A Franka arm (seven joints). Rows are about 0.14 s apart.
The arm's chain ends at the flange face. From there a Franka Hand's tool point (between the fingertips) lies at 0.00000 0.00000 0.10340 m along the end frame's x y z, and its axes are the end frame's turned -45 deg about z.
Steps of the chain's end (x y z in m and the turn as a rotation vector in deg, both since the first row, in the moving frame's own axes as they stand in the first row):
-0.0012 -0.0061 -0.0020 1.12 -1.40 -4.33
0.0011 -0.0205 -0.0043 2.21 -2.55 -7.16
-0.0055 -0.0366 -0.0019 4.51 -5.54 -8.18
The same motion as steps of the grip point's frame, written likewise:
0.0030 -0.0084 -0.0021 1.78 -0.20 -4.33
0.0145 -0.0197 -0.0045 3.37 -0.24 -7.16
0.0198 -0.0424 -0.0027 7.11 -0.73 -8.18

